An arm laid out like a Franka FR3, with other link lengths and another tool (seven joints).
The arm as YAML. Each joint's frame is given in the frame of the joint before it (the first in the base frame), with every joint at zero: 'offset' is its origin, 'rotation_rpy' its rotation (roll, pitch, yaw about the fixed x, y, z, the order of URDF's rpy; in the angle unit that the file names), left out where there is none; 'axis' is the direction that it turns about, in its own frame. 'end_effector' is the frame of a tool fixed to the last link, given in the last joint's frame.
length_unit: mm
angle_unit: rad
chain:
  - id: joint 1
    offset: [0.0, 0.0, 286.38]
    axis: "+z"
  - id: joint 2
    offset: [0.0, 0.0, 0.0]
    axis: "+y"
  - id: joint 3
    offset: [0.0, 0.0, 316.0]
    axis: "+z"
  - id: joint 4
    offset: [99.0, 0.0, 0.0]
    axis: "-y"
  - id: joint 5
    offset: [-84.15, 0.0, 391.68]
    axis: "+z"
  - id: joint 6
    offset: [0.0, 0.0, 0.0]
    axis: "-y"
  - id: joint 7
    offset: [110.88, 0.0, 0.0]
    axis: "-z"
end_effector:
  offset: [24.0, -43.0, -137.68]
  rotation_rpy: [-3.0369, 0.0, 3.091]
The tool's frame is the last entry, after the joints.
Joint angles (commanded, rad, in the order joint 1, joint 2, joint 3, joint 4, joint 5, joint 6, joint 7), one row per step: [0.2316, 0.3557, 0.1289, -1.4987, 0.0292, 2.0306, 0.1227]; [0.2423, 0.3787, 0.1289, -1.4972, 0.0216, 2.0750, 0.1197]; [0.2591, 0.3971, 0.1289, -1.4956, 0.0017, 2.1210, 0.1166]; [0.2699, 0.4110, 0.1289, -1.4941, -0.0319, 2.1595, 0.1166]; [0.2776, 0.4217, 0.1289, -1.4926, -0.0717, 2.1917, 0.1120]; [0.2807, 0.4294, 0.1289, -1.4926, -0.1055, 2.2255, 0.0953]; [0.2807, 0.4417, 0.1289, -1.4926, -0.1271, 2.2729, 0.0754]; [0.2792, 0.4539, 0.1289, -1.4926, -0.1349, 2.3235, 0.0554]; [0.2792, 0.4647, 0.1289, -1.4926, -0.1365, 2.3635, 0.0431]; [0.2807, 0.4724, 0.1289, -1.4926, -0.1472, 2.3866, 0.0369]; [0.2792, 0.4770, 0.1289, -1.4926, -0.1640, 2.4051, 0.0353]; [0.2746, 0.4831, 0.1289, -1.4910, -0.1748, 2.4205, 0.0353]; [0.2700, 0.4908, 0.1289, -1.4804, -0.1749, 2.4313, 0.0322]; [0.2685, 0.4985, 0.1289, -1.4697, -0.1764, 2.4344, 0.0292]
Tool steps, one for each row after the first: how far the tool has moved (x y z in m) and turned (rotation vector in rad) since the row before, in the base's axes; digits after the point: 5 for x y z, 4 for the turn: [0.00558, 0.00934, -0.00949, 0.0031, -0.0237, 0.0126]; [0.00377, 0.01333, -0.00520, -0.0056, -0.0341, 0.0231]; [0.00378, 0.00835, -0.00239, -0.0178, -0.0360, 0.0200]; [0.00358, 0.00622, -0.00052, -0.0251, -0.0361, 0.0251]; [0.00423, 0.00382, 0.00121, -0.0219, -0.0378, 0.0315]; [0.00593, 0.00297, -0.00056, -0.0080, -0.0410, 0.0289]; [0.00580, 0.00224, -0.00041, 0.0047, -0.0387, 0.0233]; [0.00394, 0.00252, -0.00140, 0.0082, -0.0276, 0.0147]; [0.00201, 0.00269, -0.00158, -0.0036, -0.0181, 0.0129]; [0.00210, 0.00010, 0.00028, -0.0080, -0.0186, 0.0079]; [0.00293, -0.00244, -0.00084, -0.0034, -0.0134, 0.0010]; [0.00400, -0.00254, 0.00185, 0.0052, -0.0124, -0.0013]; [0.00279, -0.00050, 0.00057, 0.0007, -0.0062, 0.0014]
